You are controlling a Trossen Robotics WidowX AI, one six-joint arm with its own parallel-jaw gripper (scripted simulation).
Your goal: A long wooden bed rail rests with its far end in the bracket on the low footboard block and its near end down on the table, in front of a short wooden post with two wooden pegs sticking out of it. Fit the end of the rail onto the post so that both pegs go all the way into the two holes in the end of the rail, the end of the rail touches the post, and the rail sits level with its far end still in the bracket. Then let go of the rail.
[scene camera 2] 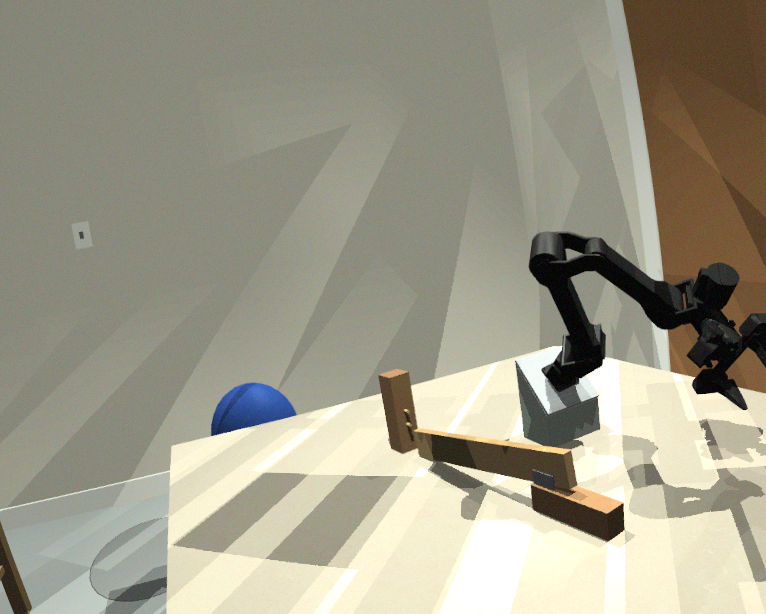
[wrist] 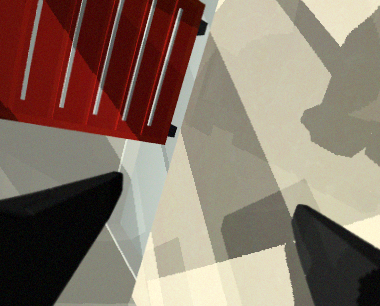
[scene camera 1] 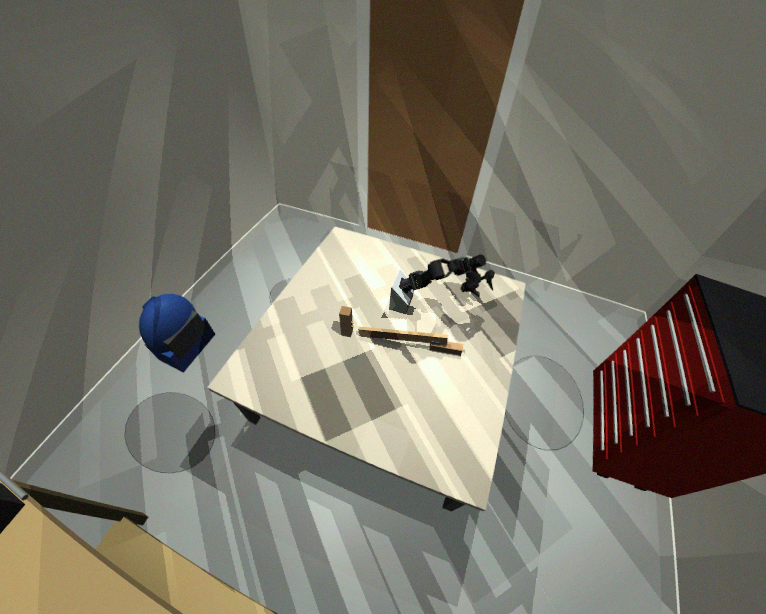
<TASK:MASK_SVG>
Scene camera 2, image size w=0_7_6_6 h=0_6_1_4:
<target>my gripper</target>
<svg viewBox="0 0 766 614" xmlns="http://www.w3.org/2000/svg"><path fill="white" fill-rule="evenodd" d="M766 313L750 313L739 327L742 337L734 329L736 323L728 321L724 314L717 314L701 325L698 330L700 335L697 338L698 341L692 347L692 350L687 353L687 357L699 368L702 368L703 365L706 365L708 368L702 370L692 381L692 387L696 394L720 393L740 409L748 409L743 395L735 384L736 382L734 379L728 380L726 371L746 348L752 349L766 368ZM711 360L718 361L717 366L715 366L714 368L712 368L713 365L710 362Z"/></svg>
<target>wooden rail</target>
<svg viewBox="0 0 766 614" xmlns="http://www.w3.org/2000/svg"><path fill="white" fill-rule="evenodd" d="M414 430L419 457L530 482L533 481L532 470L536 469L545 474L552 475L555 487L572 489L578 485L571 450L506 440L500 441L471 435L465 436L423 428Z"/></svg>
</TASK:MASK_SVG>
